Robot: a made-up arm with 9 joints. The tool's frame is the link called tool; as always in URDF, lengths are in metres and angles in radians.
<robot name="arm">
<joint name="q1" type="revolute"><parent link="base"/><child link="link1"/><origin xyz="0.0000 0.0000 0.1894" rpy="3.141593 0.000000 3.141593"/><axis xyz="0 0 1"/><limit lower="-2.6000" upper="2.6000" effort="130" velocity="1.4"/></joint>
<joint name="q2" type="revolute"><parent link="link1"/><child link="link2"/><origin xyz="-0.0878 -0.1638 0.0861" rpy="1.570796 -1.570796 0.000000"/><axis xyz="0 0 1"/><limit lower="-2.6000" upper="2.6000" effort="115" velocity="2.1"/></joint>
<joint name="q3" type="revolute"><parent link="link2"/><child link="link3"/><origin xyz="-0.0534 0.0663 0.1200" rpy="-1.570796 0.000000 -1.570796"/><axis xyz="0 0 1"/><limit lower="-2.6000" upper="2.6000" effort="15" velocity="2.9"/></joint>
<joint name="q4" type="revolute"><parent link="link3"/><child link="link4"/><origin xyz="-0.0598 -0.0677 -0.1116" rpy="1.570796 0.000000 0.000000"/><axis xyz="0 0 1"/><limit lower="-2.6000" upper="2.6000" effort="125" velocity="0.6"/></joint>
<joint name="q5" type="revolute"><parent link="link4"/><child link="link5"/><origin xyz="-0.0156 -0.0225 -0.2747" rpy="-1.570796 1.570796 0.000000"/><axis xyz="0 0 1"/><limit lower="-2.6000" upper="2.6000" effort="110" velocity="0.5"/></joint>
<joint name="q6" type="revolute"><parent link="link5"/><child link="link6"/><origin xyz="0.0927 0.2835 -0.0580" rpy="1.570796 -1.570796 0.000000"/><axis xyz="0 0 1"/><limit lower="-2.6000" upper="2.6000" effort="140" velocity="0.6"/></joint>
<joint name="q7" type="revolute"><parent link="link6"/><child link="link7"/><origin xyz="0.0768 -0.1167 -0.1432" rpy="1.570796 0.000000 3.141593"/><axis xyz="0 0 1"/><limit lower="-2.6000" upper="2.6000" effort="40" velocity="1.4"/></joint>
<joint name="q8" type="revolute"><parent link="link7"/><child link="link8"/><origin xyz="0.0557 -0.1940 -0.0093" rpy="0.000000 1.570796 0.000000"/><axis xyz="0 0 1"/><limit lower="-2.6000" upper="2.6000" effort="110" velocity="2.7"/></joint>
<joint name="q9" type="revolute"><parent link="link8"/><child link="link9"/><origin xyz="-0.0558 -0.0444 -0.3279" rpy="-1.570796 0.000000 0.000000"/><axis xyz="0 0 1"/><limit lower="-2.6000" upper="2.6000" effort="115" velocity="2.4"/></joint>
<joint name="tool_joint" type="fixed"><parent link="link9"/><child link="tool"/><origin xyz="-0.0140 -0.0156 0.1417" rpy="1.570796 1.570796 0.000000"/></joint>
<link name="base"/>
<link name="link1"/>
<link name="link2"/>
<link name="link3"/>
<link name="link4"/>
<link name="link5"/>
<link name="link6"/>
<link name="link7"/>
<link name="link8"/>
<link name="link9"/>
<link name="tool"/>
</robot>
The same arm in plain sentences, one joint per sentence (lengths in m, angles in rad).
The arm has nine revolute joints in a row. What follows holds with every joint at zero, and every direction is one of the base frame's.
Joint 1 is mounted 0.1894 m along +z from the base frame's origin and turns about -z, from -2.6 to 2.6 rad.
Joint 2 is mounted 0.0878 m along +x and 0.1638 m along -y and 0.0861 m along -z from joint 1 and turns about -y, from -2.6 to 2.6 rad.
Joint 3 is mounted 0.0663 m along +x and 0.12 m along -y and 0.0534 m along +z from joint 2 and turns about -z, from -2.6 to 2.6 rad.
Joint 4 is mounted 0.0598 m along +x and 0.0677 m along -y and 0.1116 m along +z from joint 3 and turns about -y, from -2.6 to 2.6 rad.
Joint 5 is mounted 0.0156 m along +x and 0.2747 m along +y and 0.0225 m along +z from joint 4 and turns about -z, from -2.6 to 2.6 rad.
Joint 6 is mounted 0.2835 m along +x and 0.0927 m along +y and 0.058 m along +z from joint 5 and turns about -x, from -2.6 to 2.6 rad.
Joint 7 is mounted 0.1432 m along +x and 0.1167 m along +y and 0.0768 m along -z from joint 6 and turns about -y, from -2.6 to 2.6 rad.
Joint 8 is mounted 0.194 m along +x and 0.0093 m along +y and 0.0557 m along +z from joint 7 and turns about +z, from -2.6 to 2.6 rad.
Joint 9 is mounted 0.0444 m along +x and 0.0558 m along -y and 0.3279 m along -z from joint 8 and turns about -x, from -2.6 to 2.6 rad.
The tool frame, which is the frame that the pose is given for, is mounted 0.1417 m along -x and 0.014 m along -y and 0.0156 m along +z from joint 9; its axes are the base frame's turned by roll 0, pitch 0 and yaw 0 rad (as in URDF: about the fixed x, then y, then z).

